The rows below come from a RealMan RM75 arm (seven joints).
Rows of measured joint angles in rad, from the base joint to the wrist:
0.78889, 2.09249, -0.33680, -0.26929, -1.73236, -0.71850, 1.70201
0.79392, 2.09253, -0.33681, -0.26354, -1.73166, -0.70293, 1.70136
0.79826, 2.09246, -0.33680, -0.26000, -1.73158, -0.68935, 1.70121
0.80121, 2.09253, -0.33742, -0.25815, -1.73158, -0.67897, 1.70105
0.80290, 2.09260, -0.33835, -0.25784, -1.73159, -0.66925, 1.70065
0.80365, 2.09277, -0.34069, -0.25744, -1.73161, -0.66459, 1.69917
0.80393, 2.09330, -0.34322, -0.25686, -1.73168, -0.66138, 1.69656
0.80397, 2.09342, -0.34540, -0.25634, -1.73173, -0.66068, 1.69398
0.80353, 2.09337, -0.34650, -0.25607, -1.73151, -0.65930, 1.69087
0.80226, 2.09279, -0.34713, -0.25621, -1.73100, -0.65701, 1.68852
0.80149, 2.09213, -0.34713, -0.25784, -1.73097, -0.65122, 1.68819
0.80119, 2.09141, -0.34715, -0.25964, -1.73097, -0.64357, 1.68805
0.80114, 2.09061, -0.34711, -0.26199, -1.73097, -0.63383, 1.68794
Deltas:
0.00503, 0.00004, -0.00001, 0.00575, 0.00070, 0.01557, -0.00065
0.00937, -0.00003, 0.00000, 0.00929, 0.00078, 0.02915, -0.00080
0.01232, 0.00004, -0.00062, 0.01114, 0.00078, 0.03953, -0.00096
0.01401, 0.00011, -0.00155, 0.01145, 0.00077, 0.04925, -0.00136
0.01476, 0.00028, -0.00389, 0.01185, 0.00075, 0.05391, -0.00284
0.01504, 0.00081, -0.00642, 0.01243, 0.00068, 0.05712, -0.00545
0.01508, 0.00093, -0.00860, 0.01295, 0.00063, 0.05782, -0.00803
0.01464, 0.00088, -0.00970, 0.01322, 0.00085, 0.05920, -0.01114
0.01337, 0.00030, -0.01033, 0.01308, 0.00136, 0.06149, -0.01349
0.01260, -0.00036, -0.01033, 0.01145, 0.00139, 0.06728, -0.01382
0.01230, -0.00108, -0.01035, 0.00965, 0.00139, 0.07493, -0.01396
0.01225, -0.00188, -0.01031, 0.00730, 0.00139, 0.08467, -0.01407

